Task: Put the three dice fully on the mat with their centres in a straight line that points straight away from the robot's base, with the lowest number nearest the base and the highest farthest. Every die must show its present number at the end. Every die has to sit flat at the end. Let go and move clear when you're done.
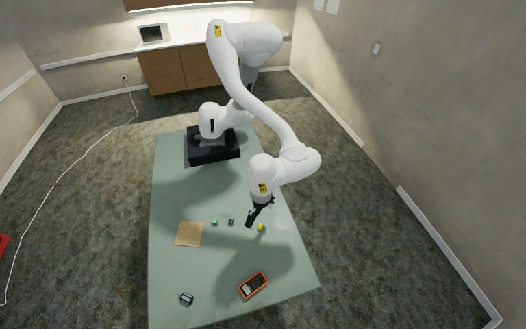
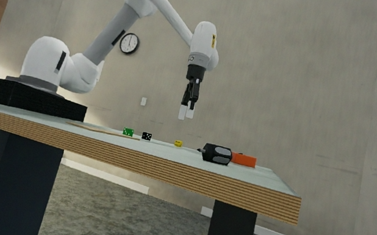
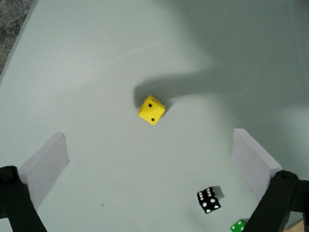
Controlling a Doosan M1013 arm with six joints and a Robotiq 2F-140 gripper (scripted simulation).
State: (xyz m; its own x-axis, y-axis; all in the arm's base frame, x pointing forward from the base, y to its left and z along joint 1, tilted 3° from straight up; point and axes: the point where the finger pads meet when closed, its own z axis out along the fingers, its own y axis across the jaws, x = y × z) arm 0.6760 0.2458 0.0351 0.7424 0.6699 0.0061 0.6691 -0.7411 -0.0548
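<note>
Now: hand 120 mm above the yellow die. Also, from my hand: orange-cased handheld device (290 mm ahead, 110 mm below, 80 mm to the right); then black die (150 mm to the right, 120 mm below, 50 mm behind); then green die (240 mm to the right, 120 mm below, 60 mm behind).
</note>
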